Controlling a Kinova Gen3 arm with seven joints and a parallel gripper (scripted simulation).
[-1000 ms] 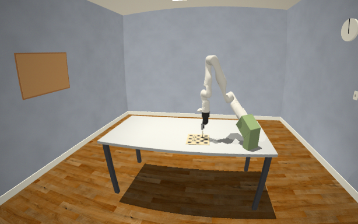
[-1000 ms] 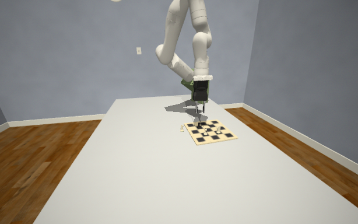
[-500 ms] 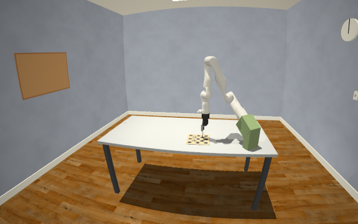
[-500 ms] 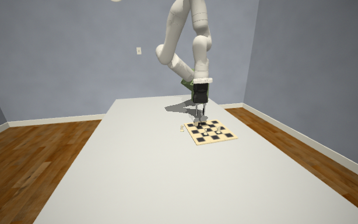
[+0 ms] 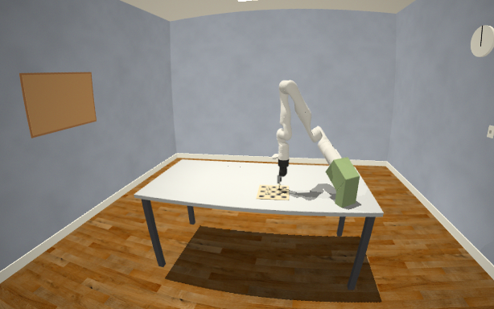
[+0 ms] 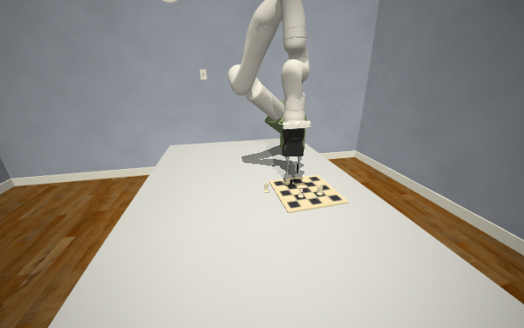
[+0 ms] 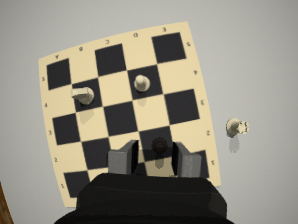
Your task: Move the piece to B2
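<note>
The black piece is 6 cm below my hand. The rest, counted from my hand: small chessboard (8 cm below, 5 cm ahead, 2 cm to the left); then pale piece (10 cm to the right, 6 cm below, 3 cm behind).
</note>
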